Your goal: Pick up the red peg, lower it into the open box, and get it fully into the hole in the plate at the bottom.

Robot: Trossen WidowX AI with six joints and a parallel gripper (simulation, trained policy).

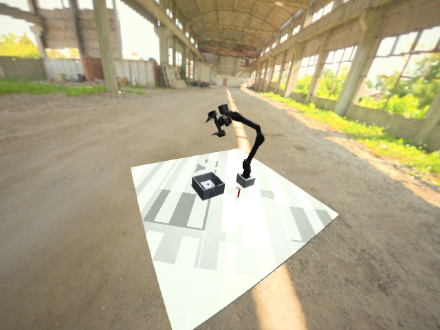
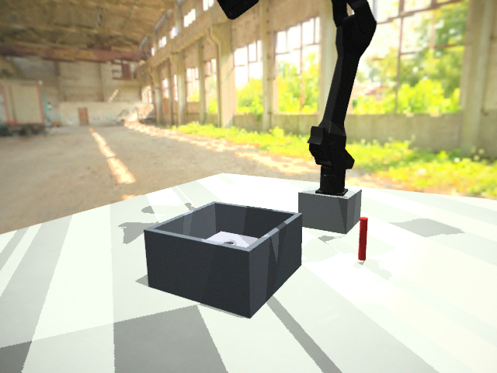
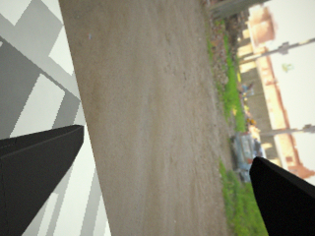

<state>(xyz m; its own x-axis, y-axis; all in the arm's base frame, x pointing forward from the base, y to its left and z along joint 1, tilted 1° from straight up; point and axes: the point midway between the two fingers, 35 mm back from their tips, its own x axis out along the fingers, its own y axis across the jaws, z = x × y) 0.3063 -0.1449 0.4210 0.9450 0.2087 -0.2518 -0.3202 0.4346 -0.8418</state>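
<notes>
My gripper tip is now 160 mm past the red peg, 230 mm to the right of it and 460 mm above it. Also, from my gripper tip: dark grey box 10 mm behind, 30 mm to the left, 470 mm below.
</notes>
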